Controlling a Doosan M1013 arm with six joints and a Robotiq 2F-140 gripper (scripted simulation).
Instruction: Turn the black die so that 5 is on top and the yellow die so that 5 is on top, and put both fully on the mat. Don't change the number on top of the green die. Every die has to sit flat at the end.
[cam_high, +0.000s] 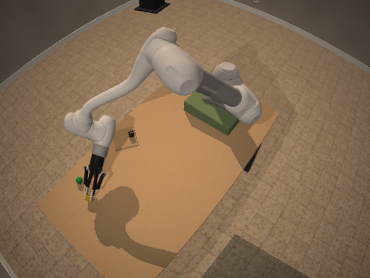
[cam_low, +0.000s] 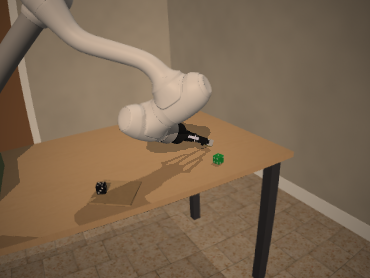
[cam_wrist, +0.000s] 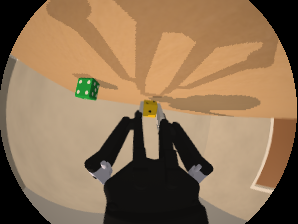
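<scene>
My hand is 2 cm short of the yellow die and 1 cm above it. Also, from my hand: black die (46 cm behind, 1 cm to the right, 2 cm below); then mat (42 cm behind, 4 cm to the right, 4 cm below); then green die (4 cm behind, 12 cm to the right, 3 cm below).
</scene>
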